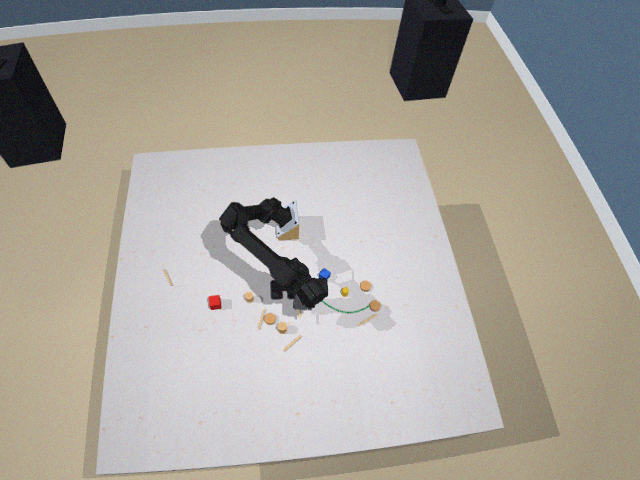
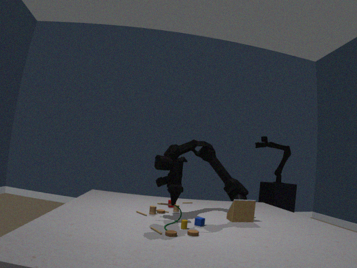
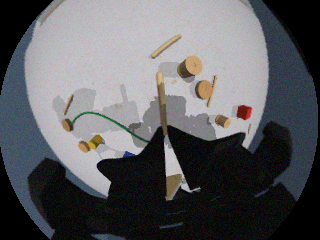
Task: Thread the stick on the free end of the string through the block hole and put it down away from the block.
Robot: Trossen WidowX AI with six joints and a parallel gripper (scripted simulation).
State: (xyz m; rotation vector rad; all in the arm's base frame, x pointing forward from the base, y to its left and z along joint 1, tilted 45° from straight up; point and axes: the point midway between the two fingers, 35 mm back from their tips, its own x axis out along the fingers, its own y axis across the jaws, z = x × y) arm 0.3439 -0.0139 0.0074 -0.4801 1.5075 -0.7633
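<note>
My gripper tip is now 100 mm past the blue cube, 120 mm to the right of it and 40 mm above it. The rest, counted from my gripper tip: round wooden button 60 mm ahead, 270 mm to the left, 50 mm below; then red cube 60 mm behind, 290 mm to the right, 40 mm below; then yellow cylinder 10 mm behind, 170 mm to the left, 40 mm below.
</note>
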